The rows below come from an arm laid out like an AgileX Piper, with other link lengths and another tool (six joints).
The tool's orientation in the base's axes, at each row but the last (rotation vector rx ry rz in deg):
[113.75 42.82 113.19]
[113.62 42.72 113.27]
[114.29 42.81 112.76]
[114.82 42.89 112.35]
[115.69 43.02 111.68]
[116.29 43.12 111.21]
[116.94 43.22 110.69]
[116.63 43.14 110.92]
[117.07 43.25 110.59]
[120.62 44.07 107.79]
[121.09 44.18 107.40]
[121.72 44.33 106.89]
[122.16 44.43 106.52]
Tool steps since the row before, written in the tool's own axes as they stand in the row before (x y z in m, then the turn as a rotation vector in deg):
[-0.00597 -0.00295 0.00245 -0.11 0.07 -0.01]
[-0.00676 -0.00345 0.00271 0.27 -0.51 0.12]
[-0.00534 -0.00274 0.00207 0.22 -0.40 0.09]
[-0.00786 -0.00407 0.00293 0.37 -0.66 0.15]
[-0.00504 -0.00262 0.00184 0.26 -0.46 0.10]
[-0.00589 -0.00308 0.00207 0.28 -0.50 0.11]
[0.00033 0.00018 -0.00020 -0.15 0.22 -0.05]
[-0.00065 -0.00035 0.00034 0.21 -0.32 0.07]
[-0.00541 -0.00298 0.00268 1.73 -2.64 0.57]
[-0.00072 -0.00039 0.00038 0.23 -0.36 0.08]
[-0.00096 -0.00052 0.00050 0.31 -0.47 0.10]
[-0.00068 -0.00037 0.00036 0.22 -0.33 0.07]
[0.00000 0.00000 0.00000 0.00 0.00 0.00]
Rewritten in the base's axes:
[0.00214 -0.00013 -0.00676 0.01 -0.12 -0.06]
[0.00235 -0.00007 -0.00771 0.01 0.59 -0.04]
[0.00173 -0.00006 -0.00611 0.01 0.46 -0.02]
[0.00234 -0.00007 -0.00902 0.01 0.77 -0.03]
[0.00139 -0.00005 -0.00581 0.00 0.54 -0.02]
[0.00147 -0.00005 -0.00680 0.00 0.58 -0.02]
[-0.00016 -0.00002 0.00039 0.00 -0.27 -0.01]
[0.00027 0.00002 -0.00077 0.00 0.39 0.01]
[0.00201 0.00022 -0.00642 0.01 3.21 0.11]
[0.00024 0.00003 -0.00087 0.00 0.43 0.01]
[0.00031 0.00004 -0.00116 0.00 0.57 0.02]
[0.00022 0.00003 -0.00083 0.00 0.40 0.02]
[0.00000 0.00000 0.00000 0.00 0.00 0.00]

